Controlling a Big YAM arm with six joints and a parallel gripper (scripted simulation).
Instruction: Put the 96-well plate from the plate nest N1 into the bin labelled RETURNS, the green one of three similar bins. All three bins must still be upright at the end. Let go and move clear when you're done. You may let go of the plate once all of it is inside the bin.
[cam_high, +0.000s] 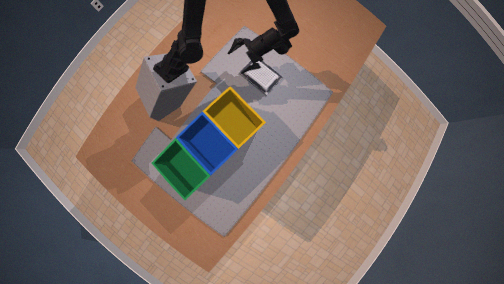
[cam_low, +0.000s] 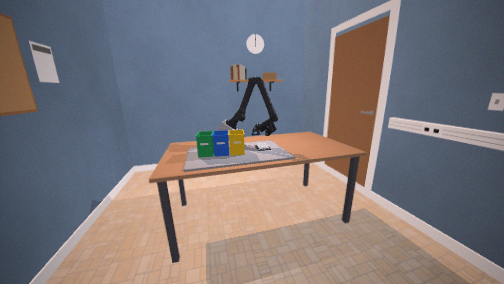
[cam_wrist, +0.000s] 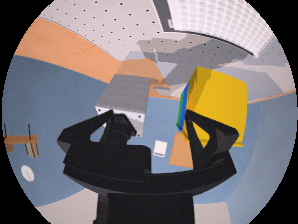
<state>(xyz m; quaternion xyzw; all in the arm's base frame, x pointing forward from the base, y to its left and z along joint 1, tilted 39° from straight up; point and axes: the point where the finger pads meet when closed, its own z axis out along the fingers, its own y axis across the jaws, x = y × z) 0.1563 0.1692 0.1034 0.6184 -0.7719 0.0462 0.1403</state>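
Right now the white 96-well plate is 8 cm ahead of my hand, 8 cm to the left of it and 12 cm below it. Also, from my hand: yellow bin 15 cm ahead, 17 cm to the right, 4 cm below; dark plate nest 8 cm ahead, 8 cm to the left, 13 cm below; blue bin 14 cm ahead, 30 cm to the right, 4 cm below.
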